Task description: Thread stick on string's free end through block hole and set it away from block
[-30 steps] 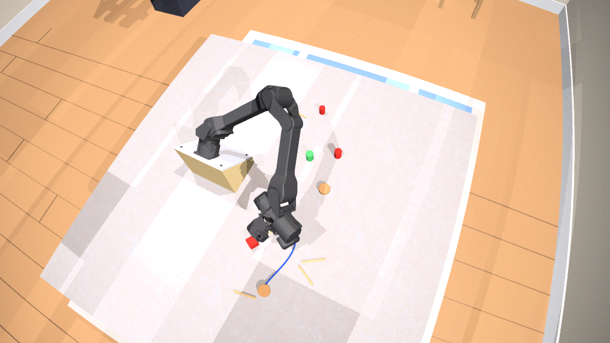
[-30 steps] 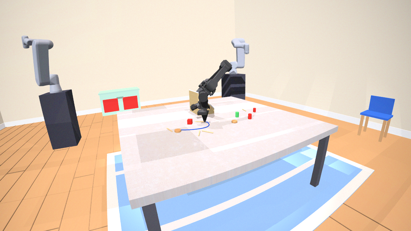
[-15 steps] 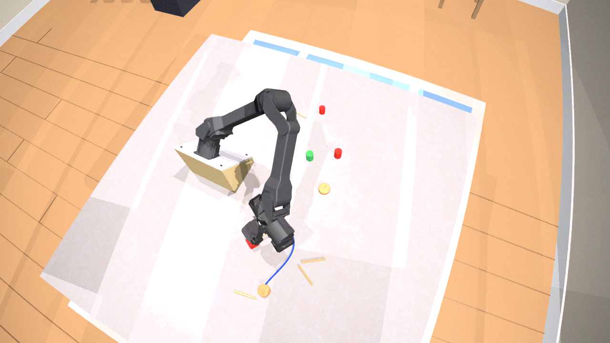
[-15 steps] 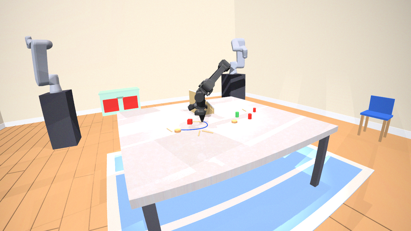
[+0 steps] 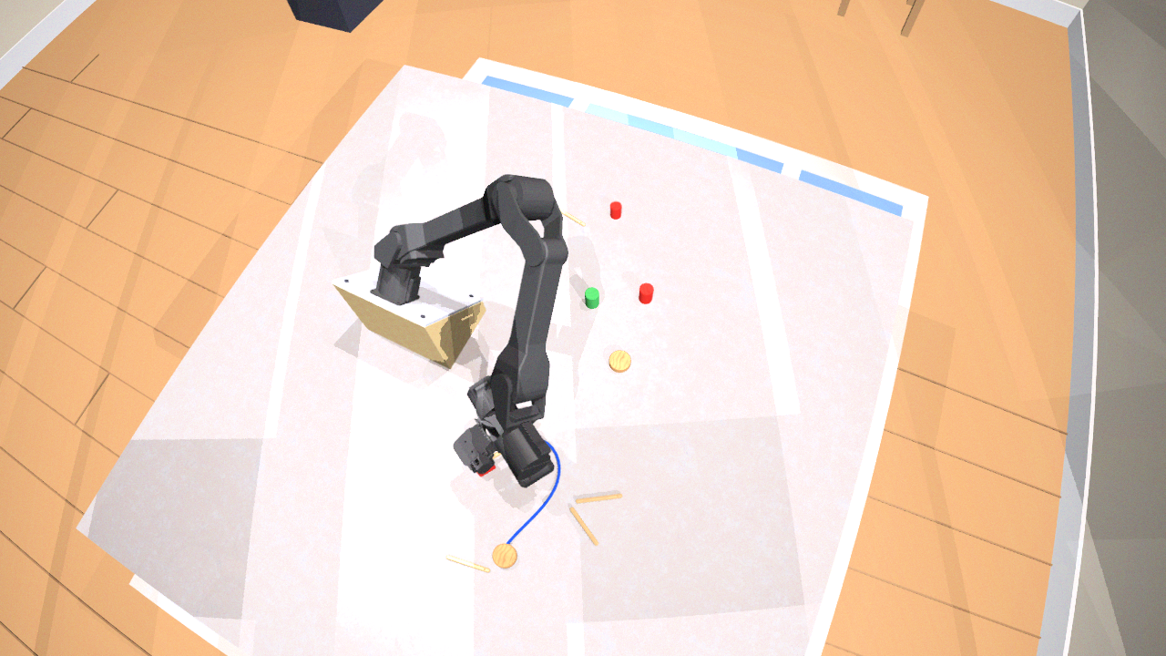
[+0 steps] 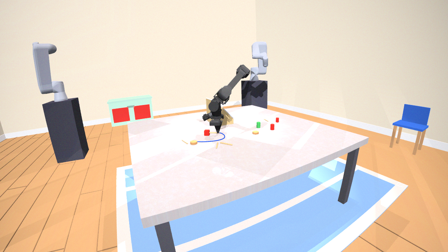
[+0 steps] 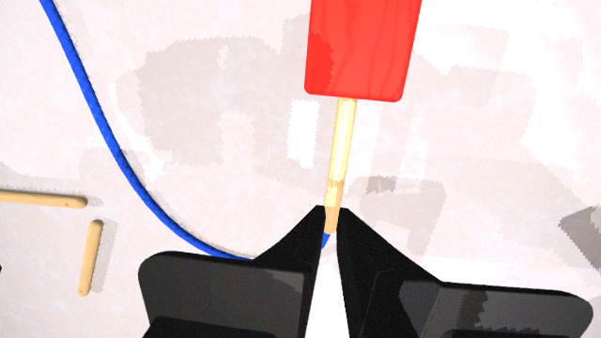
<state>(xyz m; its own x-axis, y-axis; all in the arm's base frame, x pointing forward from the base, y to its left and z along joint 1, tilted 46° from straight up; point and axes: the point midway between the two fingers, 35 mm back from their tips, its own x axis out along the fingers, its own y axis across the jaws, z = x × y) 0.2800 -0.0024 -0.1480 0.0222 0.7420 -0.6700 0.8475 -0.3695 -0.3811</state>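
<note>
The red cube lies 40 mm behind my gripper tip and 60 mm to the right of it. From my gripper tip the other things lie so: green cylinder: 310 mm to the left, 10 mm above; then round wooden button: 70 mm ahead, 180 mm to the right, 10 mm below; then thin wooden stick: 10 mm behind, 10 mm to the right.
</note>
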